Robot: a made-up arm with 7 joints.
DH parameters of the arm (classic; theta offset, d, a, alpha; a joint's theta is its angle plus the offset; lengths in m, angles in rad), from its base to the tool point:
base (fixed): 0.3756 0 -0.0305 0
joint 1: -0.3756 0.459 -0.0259 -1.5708
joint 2: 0 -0.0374 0.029 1.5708
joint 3: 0 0.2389 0.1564 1.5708
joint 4: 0 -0.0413 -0.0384 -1.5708
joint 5: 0 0.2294 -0.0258 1.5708
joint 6: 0 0.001 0.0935 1.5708
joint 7: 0 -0.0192 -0.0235 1.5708
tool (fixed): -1.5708 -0.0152 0 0
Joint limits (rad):
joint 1: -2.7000..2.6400
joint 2: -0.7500..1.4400
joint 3: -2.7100..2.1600
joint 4: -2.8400..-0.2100
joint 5: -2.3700..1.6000
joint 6: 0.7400..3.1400
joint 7: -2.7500..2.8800
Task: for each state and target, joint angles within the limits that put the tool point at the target. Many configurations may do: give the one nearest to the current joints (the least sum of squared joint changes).
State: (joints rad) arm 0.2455 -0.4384 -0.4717 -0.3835 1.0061 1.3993 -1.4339
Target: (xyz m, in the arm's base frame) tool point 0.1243 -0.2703 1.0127
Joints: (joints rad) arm -0.0537 -0.0775 -0.7548 -0.5451 1.0860 1.6007 -1.1766
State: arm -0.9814 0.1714 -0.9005 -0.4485 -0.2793 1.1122 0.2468
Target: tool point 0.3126 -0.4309 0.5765
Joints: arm -0.6778 1.0069 -0.6008 -0.2100 -0.2909 0.8368 0.3300
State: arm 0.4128 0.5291 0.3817 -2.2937 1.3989 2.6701 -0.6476
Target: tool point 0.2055 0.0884 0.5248
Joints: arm 0.3633 -0.1229 0.4505 -2.7465 1.6000 2.9241 -0.6256
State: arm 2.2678 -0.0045 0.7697 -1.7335 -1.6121 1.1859 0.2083
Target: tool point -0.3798 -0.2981 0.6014
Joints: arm 2.6400 0.4264 1.2236 -1.8375 -1.6046 1.3433 0.0159
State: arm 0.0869 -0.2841 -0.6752 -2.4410 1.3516 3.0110 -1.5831
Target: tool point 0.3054 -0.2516 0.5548
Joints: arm 0.2399 0.0317 -0.5575 -2.3673 1.2624 2.8458 -1.6092
